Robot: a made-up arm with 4 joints.
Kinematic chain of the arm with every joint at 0, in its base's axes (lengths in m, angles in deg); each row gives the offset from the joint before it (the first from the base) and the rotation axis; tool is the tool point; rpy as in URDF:
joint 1: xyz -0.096 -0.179 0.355 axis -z
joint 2: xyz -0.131 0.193 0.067 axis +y
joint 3: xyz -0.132 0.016 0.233 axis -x
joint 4: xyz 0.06 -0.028 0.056 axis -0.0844 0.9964 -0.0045
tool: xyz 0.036 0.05 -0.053 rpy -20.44 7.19 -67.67
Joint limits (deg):
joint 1: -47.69..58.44
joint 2: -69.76..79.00
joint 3: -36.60..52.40
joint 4: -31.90..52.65
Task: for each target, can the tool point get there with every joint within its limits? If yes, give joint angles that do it. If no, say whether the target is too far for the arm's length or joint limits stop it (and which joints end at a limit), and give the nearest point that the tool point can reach.
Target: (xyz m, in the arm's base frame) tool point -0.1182 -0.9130 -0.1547
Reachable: no: too far | nearest point -0.4990 -0.3053 0.4085 | short by 0.912 m
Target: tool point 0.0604 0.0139 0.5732
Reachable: yes | joints 25.71 55.53 31.84 -23.91
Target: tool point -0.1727 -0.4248 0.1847
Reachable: no: joint limits stop it (at a limit: joint 1, joint 2, joint 3, joint 4) | nearest point -0.4990 -0.3053 0.4085 | short by 0.413 m
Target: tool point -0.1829 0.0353 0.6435
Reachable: yes | joints -13.97 43.96 -14.71 43.25
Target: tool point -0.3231 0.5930 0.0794
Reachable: no: too far | nearest point -0.2223 0.2504 0.4161 | short by 0.491 m
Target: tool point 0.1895 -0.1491 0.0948
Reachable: no: joint limits stop it (at a limit: joint 1, joint 2, joint 3, joint 4) | nearest point 0.1663 -0.1301 0.4806 | short by 0.387 m
